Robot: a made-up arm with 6 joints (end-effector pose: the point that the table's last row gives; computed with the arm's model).
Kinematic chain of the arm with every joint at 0, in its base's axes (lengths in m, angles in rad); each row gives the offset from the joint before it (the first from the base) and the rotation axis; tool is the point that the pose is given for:
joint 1: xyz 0 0 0.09 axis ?
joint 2: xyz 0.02 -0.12 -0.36 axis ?
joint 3: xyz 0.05 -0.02 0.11 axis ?
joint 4: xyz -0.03 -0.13 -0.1 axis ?
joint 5: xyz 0.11 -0.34 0 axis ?
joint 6: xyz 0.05 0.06 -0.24 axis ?
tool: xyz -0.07 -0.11 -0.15
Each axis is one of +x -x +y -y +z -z.
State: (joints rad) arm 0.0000 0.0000 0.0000 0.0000 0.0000 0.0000
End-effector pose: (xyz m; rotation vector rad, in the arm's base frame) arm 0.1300 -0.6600 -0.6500 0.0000 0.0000 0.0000
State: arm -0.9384 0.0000 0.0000 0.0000 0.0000 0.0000
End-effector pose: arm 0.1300 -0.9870 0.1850 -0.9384 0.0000 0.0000
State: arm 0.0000 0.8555 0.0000 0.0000 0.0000 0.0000
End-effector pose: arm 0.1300 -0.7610 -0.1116 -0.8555 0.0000 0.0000
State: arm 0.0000 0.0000 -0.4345 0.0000 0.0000 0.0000
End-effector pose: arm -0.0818 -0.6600 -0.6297 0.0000 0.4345 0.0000
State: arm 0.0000 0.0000 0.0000 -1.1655 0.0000 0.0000
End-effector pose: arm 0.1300 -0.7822 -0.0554 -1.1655 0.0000 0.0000
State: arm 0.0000 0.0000 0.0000 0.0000 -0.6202 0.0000
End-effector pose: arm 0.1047 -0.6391 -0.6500 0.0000 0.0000 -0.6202
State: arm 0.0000 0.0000 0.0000 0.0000 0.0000 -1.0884
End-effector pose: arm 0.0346 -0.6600 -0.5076 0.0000 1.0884 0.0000
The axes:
joint 1: +x
joint 2: -x
joint 3: -y
joint 4: +x
joint 5: +z
joint 6: -y

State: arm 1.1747 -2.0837 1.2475 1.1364 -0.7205 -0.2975
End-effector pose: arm 0.6002 0.2412 -0.0981 -1.7380 0.2934 0.4607
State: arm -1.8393 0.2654 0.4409 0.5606 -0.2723 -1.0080
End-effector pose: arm 0.2488 -0.4745 0.7602 -1.4256 0.4961 -0.4922
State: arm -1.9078 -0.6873 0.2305 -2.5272 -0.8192 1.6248
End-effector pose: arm 0.1453 0.2875 0.4270 1.2687 0.2368 -1.5255
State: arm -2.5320 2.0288 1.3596 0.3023 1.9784 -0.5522
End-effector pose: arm 0.6273 -0.1954 0.0009 -0.1457 -1.3609 0.2276
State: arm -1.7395 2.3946 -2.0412 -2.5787 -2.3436 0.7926
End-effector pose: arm 0.4746 -0.2631 0.2705 0.9056 -1.4179 -0.9878
